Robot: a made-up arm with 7 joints.
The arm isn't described. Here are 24 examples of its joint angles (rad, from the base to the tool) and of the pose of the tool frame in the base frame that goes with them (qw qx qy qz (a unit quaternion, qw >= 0); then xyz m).
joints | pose
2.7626 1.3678 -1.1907 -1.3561 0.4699 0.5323 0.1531 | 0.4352 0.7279 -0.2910 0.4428 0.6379 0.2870 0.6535
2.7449 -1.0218 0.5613 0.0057 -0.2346 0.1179 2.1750 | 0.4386 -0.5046 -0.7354 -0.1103 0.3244 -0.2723 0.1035
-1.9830 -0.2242 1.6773 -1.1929 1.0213 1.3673 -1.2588 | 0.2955 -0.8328 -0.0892 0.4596 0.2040 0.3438 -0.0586
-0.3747 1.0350 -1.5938 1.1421 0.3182 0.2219 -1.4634 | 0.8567 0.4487 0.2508 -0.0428 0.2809 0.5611 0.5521
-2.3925 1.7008 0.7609 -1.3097 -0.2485 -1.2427 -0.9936 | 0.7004 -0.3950 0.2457 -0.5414 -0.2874 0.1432 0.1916
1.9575 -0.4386 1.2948 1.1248 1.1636 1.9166 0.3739 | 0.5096 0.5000 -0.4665 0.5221 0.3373 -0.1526 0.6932
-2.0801 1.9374 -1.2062 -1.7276 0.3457 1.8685 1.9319 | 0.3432 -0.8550 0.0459 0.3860 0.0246 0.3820 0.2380
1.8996 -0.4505 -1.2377 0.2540 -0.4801 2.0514 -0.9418 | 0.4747 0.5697 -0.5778 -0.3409 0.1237 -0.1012 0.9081
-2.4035 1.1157 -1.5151 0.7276 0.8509 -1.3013 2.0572 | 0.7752 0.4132 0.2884 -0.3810 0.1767 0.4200 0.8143
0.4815 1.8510 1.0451 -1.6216 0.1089 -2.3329 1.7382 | 0.1785 -0.7094 -0.6230 0.2769 0.6437 -0.0009 0.6039
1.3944 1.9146 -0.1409 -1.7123 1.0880 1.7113 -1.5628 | 0.8754 -0.2864 0.2726 0.2781 0.5392 0.4051 0.4678
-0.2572 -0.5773 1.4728 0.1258 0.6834 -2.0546 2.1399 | 0.1982 -0.2072 0.7119 0.6411 -0.0757 -0.0066 0.9210
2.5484 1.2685 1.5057 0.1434 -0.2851 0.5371 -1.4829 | 0.4615 0.3878 0.5284 -0.5979 0.5133 0.3606 0.1448
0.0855 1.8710 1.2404 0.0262 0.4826 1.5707 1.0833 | 0.3033 0.0782 0.0657 0.9474 0.3211 0.2817 0.8488
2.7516 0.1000 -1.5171 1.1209 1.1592 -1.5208 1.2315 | 0.5148 0.2973 -0.2845 -0.7521 0.4121 0.4793 0.6103
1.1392 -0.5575 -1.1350 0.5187 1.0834 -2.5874 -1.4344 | 0.5704 0.2763 0.4741 -0.6112 -0.0668 0.0602 0.5683
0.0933 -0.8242 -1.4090 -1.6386 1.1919 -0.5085 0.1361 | 0.8918 0.0089 0.4304 0.1389 0.2036 -0.4784 0.4296
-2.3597 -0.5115 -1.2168 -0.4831 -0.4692 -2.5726 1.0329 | 0.1860 0.9256 -0.1058 -0.3123 0.2998 -0.1506 0.5414
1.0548 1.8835 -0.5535 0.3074 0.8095 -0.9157 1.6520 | 0.8775 0.3761 -0.2210 -0.1992 -0.1806 0.3885 0.4806
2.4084 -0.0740 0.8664 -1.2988 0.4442 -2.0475 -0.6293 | 0.0359 -0.0448 0.2400 0.9691 0.6190 0.2131 0.2849
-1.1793 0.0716 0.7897 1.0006 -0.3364 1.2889 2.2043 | 0.7698 0.5377 -0.3129 0.1431 -0.1420 -0.0354 0.2086
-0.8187 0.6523 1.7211 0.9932 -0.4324 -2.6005 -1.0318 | 0.6931 -0.6088 -0.3135 0.2250 0.0084 0.1369 0.3468
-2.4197 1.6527 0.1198 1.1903 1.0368 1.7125 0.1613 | 0.4148 0.3385 0.3541 0.7668 0.2360 0.3398 0.5508
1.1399 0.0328 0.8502 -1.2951 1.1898 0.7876 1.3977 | 0.8397 -0.3011 0.2909 -0.3459 0.3952 0.3675 1.0648
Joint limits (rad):
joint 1: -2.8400..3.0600
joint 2: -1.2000..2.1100
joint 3: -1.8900..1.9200
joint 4: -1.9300..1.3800
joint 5: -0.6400..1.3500
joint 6: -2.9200..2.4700
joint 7: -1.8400..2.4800
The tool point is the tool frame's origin. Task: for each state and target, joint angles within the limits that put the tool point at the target. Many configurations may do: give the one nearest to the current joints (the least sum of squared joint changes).
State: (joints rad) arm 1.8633 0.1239 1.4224 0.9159 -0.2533 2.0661 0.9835
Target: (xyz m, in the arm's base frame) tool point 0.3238 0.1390 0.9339
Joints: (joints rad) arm 1.2405 -0.2451 1.6187 0.3176 -0.0424 1.4436 1.3558
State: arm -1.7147 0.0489 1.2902 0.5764 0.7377 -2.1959 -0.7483
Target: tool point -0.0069 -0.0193 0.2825
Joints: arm -1.7219 0.1505 1.3958 0.4903 0.7133 -2.2764 -0.7478
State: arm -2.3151 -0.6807 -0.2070 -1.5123 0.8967 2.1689 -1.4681
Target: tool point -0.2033 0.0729 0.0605
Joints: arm -1.5840 -0.2244 0.1693 -1.7069 0.8076 1.8104 -1.5164
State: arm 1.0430 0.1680 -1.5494 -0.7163 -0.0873 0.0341 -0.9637
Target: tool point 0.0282 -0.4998 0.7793
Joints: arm 1.1292 -0.0741 -1.1492 -1.2832 0.0895 0.1496 -1.3970
